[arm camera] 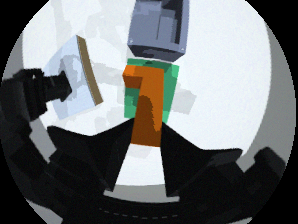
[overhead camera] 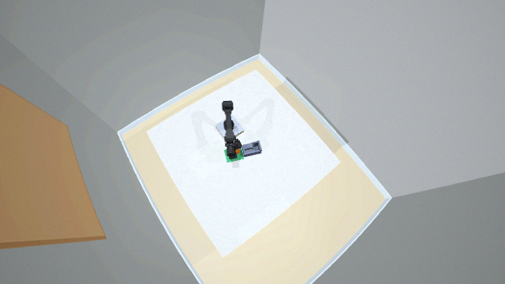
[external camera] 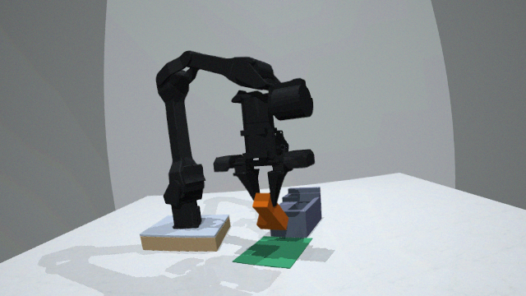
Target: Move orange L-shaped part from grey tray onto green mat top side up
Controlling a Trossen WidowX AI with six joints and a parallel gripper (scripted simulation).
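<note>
Right now my gripper tip is 12 cm above the green mat, 2 cm to the right of it and 1 cm short of it. Also, from my gripper tip: orange L-shaped part: 4 cm to the left, 3 cm below; then grey tray: 15 cm to the left, 12 cm below, 9 cm ahead.
</note>
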